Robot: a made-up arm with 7 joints.
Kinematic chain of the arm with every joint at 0, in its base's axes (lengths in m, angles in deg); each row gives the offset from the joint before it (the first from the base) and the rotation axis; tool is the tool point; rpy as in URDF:
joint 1: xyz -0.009 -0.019 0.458 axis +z
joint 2: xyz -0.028 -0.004 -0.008 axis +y
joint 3: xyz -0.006 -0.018 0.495 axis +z
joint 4: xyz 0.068 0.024 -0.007 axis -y
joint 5: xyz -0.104 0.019 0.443 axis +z
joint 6: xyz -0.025 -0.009 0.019 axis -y
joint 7: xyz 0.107 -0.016 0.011 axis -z
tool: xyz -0.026 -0.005 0 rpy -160.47 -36.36 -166.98
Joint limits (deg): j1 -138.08..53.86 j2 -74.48..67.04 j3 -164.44..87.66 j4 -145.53..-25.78 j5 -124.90..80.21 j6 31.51..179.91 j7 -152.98..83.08
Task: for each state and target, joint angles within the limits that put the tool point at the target. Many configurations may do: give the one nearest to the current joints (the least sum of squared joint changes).
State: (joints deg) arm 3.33 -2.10 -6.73 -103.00 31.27 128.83 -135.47
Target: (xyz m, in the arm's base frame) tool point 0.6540 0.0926 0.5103
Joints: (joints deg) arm 12.89 21.83 2.78 -123.86 33.01 123.62 -135.39
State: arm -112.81 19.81 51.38 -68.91 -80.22 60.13 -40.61
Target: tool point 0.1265 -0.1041 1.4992
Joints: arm -112.26 -2.09 50.32 -28.82 -80.93 69.59 -49.55
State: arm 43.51 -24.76 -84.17 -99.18 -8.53 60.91 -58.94
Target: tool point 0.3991 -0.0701 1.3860
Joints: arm 53.86 -3.19 -49.38 -53.28 -14.72 73.53 -59.52
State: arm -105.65 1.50 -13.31 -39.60 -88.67 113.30 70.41
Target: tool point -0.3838 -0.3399 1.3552
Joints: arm -127.71 10.97 -30.39 -38.88 -86.06 104.51 74.50
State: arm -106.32 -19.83 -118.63 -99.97 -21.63 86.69 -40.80
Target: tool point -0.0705 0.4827 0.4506
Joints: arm -126.88 -16.10 -133.44 -145.53 -8.51 57.94 -41.26
